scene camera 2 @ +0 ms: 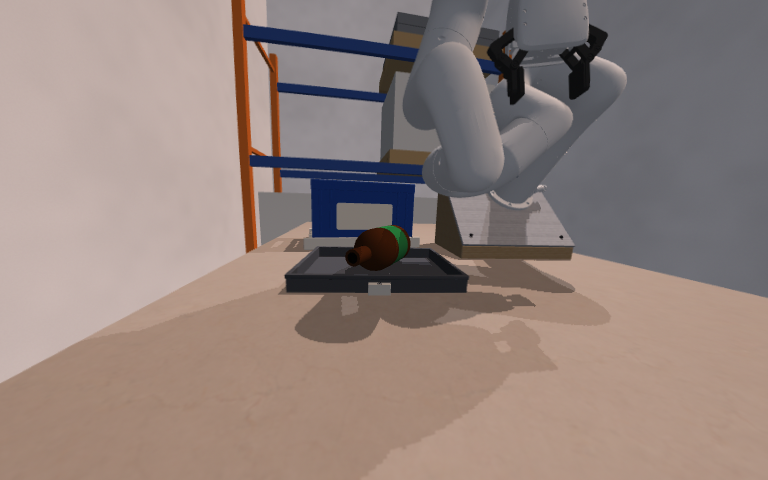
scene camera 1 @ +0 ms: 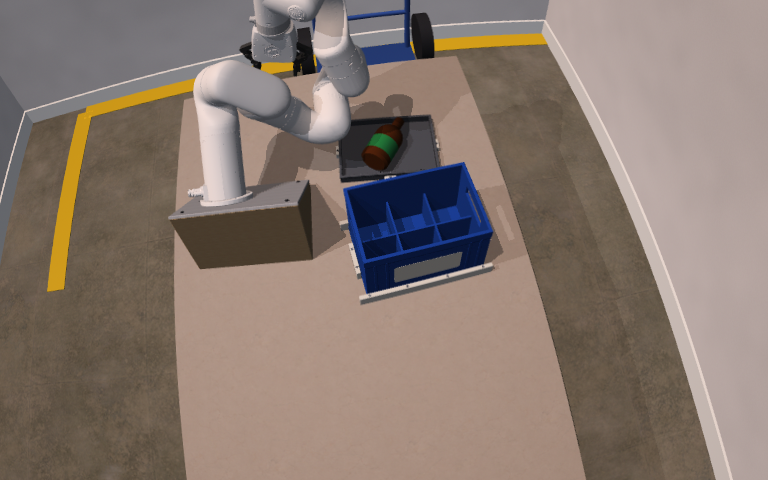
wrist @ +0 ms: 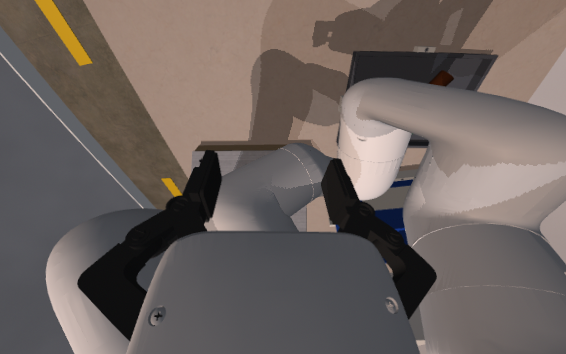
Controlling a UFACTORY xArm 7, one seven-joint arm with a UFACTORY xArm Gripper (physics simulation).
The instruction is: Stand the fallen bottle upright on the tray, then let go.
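There's a white rail here, along with a brown bottle, a blue divided crate and a dark tray. You'd also see my gripper, which appears in scene camera 1 and in the wrist view.
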